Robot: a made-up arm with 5 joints.
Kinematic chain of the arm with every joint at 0, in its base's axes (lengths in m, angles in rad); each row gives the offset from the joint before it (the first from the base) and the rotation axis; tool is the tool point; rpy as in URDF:
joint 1: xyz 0 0 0.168 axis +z
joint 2: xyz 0 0 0 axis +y
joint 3: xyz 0.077 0 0.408 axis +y
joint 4: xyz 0.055 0 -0.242 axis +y
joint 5: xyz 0.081 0 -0.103 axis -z
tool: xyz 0 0 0 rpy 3.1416 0 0
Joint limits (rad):
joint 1: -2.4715..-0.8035
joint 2: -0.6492..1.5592
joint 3: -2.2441..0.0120
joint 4: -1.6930..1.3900
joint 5: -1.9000..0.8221
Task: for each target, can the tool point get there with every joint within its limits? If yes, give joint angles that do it. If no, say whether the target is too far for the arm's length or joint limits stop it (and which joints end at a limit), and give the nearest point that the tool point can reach.
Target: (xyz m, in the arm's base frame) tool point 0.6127 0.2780 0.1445
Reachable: no: joint limits stop it (at a limit: joint 1) | nearest point 0.1564 -0.1621 0.1445 | short by 0.634 m
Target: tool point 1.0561 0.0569 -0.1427
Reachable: no: too far | nearest point 0.4805 -0.4982 -0.1427 | short by 0.800 m
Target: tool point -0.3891 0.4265 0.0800
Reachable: no: joint limits stop it (at a limit: joint 1, joint 2, joint 3) | nearest point -0.0326 -0.0259 0.0795 | short by 0.576 m
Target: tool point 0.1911 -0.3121 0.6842
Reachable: yes | joints -1.0213 -0.1806 -1.3640 0.2294 -0.0785
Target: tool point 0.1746 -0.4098 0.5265
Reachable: yes | joints -1.1681 0.0073 -1.3913 0.9387 -1.0269
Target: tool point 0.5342 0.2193 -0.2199
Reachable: no: joint limits stop it (at a limit: joint 1) | nearest point 0.1479 -0.1533 -0.2199 | short by 0.537 m
